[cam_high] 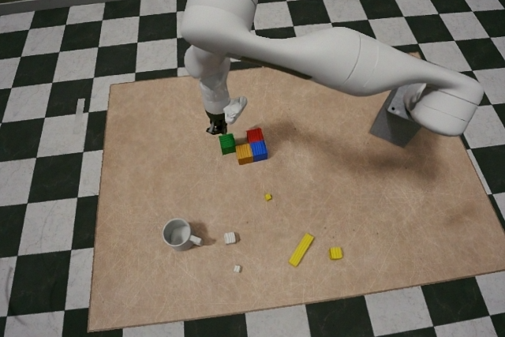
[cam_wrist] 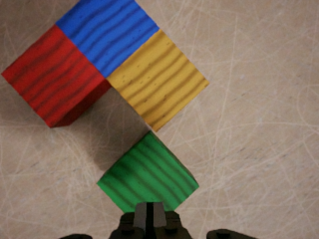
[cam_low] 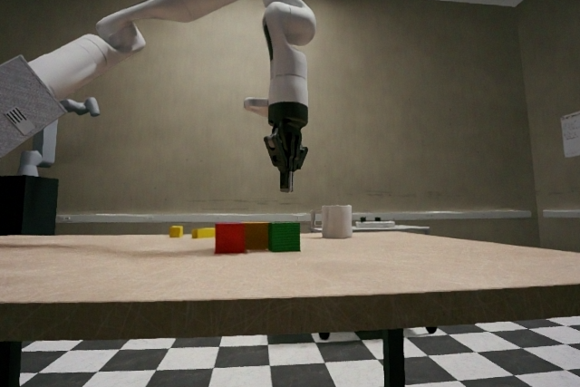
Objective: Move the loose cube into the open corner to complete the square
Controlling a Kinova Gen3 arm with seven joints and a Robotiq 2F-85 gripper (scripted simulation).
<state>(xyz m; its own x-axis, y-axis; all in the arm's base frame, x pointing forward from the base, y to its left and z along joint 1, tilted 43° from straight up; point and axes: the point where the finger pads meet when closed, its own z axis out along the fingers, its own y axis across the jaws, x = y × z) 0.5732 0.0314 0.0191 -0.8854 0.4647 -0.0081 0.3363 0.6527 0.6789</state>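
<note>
Right now the green cube is 1 cm behind my hand and 10 cm below it. Also, from my hand: red cube: 10 cm behind, 3 cm to the right, 10 cm below; then blue cube: 12 cm behind, 2 cm to the left, 10 cm below; then orange cube: 7 cm behind, 3 cm to the left, 10 cm below.
</note>
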